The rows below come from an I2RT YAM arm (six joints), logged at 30 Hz.
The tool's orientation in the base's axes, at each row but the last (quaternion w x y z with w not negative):
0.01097 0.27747 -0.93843 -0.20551
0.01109 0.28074 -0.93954 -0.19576
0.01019 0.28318 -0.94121 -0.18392
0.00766 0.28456 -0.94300 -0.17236
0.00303 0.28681 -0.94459 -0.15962
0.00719 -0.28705 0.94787 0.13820
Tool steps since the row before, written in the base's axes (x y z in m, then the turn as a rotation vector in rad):
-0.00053 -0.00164 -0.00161 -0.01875 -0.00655 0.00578
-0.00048 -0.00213 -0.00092 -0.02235 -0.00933 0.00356
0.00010 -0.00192 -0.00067 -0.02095 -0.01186 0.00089
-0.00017 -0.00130 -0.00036 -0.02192 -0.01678 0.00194
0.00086 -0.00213 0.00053 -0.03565 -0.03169 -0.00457
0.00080 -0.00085 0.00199 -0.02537 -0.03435 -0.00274
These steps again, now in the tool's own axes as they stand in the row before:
0.00146 -0.00161 0.00092 0.01876 0.00696 -0.00525
0.00162 -0.00172 0.00014 0.02347 0.00588 -0.00374
0.00100 -0.00177 -0.00004 0.02388 0.00225 -0.00228
0.00087 -0.00104 -0.00006 0.02726 -0.00072 -0.00474
0.00039 -0.00198 -0.00123 0.04738 -0.00697 -0.00170
-0.00039 -0.00060 -0.00219 0.04007 -0.01423 -0.00484

